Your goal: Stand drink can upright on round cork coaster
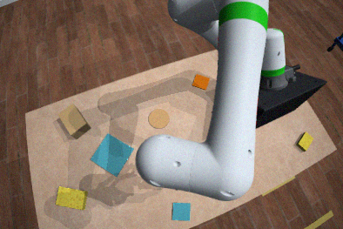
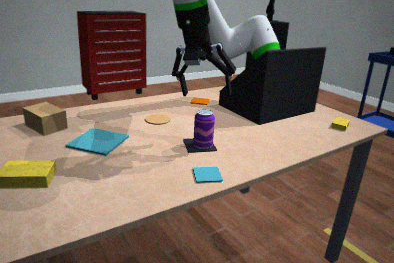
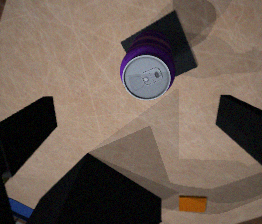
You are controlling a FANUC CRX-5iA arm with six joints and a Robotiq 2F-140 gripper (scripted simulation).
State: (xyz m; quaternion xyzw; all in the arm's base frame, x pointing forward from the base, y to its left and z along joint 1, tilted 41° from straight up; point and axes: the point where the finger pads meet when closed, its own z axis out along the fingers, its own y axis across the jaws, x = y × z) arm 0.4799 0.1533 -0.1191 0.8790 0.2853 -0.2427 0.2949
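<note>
Now: hand 130 mm above the purple drink can. Also, from my hand: round cork coaster (290 mm to the right, 200 mm below, 40 mm ahead); then small blue square (190 mm below, 160 mm to the left, 90 mm ahead); then black square coaster (200 mm below, 20 mm to the right, 10 mm ahead).
</note>
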